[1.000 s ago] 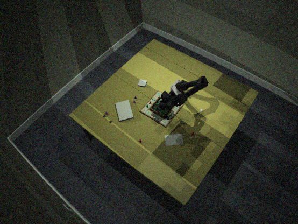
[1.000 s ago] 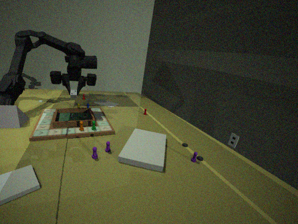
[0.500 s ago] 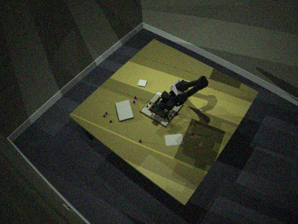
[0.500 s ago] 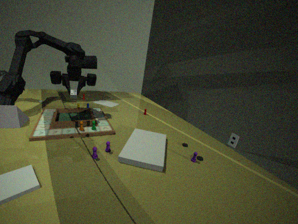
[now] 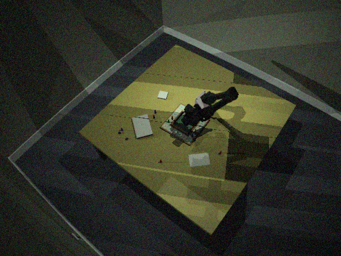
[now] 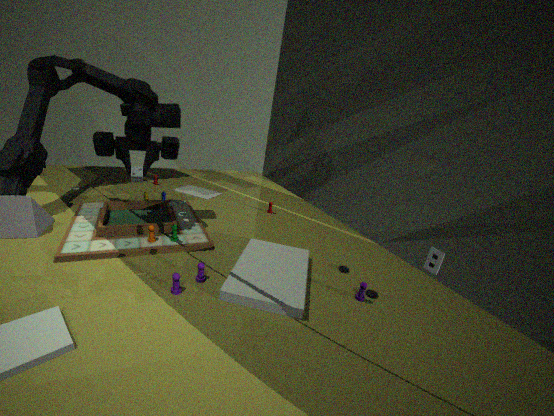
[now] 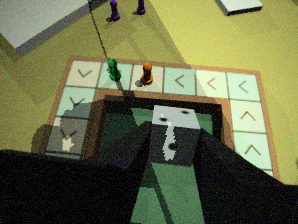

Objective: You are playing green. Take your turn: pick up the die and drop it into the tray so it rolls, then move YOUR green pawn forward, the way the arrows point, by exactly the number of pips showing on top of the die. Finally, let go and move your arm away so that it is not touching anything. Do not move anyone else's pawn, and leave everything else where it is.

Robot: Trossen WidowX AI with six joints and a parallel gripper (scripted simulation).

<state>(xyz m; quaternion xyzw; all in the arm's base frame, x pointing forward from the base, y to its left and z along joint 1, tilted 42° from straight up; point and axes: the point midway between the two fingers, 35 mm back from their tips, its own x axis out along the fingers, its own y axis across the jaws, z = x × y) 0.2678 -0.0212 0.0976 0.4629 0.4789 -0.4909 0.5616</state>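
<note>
The die lies right at my gripper tip. From my gripper tip the other things lie so: orange pawn (40 mm ahead, 100 mm to the right, 90 mm below); then yellow pawn (10 mm ahead, 120 mm to the left, 90 mm below); then green pawn (80 mm ahead, 100 mm to the right, 90 mm below).
</note>
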